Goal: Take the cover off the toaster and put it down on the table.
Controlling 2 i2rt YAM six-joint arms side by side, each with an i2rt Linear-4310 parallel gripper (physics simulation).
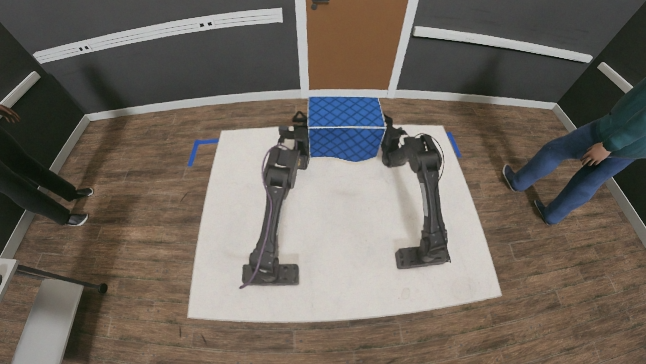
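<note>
The blue quilted cover (345, 142) with white piping is a box shape at the far edge of the white table (345, 215). Its top and near side show, and its lower edge is wavy. The toaster does not show; whatever is under the cover is hidden. My left gripper (301, 122) is open, close against the cover's left side. My right gripper (393, 126) is open, close against the cover's right side. Whether the fingers touch the cloth is too small to tell.
Both arms reach from their bases near the front of the table to its far edge. Blue tape corners lie on the floor beside the table. A brown door (356, 45) is behind it. People stand at the far left and far right.
</note>
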